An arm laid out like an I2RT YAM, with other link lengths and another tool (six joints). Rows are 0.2 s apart.
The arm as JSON. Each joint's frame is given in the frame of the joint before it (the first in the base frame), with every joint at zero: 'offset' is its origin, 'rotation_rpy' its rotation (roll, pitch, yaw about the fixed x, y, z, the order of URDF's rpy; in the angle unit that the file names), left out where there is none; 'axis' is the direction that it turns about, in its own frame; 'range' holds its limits. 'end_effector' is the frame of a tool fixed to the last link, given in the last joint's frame.
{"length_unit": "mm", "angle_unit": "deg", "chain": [
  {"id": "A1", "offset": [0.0, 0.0, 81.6], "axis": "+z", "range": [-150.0, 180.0]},
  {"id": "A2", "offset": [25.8, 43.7, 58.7], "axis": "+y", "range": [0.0, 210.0]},
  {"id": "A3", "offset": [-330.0, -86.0, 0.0], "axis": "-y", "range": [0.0, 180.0]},
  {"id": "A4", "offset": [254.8, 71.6, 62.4], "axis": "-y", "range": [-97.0, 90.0]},
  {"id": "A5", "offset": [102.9, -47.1, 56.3], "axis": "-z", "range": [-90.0, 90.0]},
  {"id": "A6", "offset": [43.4, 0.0, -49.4], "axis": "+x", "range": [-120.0, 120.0]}
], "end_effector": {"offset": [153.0, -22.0, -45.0], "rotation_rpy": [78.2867, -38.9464, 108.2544]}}
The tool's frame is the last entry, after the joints.
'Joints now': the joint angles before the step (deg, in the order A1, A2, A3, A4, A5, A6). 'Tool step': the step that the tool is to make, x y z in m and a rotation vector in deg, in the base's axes. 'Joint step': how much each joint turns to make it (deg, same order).
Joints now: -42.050, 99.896, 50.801, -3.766, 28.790, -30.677
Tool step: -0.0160, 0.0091, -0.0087, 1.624, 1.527, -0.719
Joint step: -0.579, -0.835, -1.860, -1.315, -0.057, 0.244
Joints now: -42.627, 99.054, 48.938, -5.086, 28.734, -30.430
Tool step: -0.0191, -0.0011, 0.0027, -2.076, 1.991, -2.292
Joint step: -0.728, -0.712, -2.043, 1.502, 3.254, -0.419
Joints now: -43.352, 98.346, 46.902, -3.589, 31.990, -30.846
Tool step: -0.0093, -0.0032, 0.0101, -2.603, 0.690, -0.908
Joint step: -0.398, -1.307, -1.414, 2.035, 2.212, -1.161
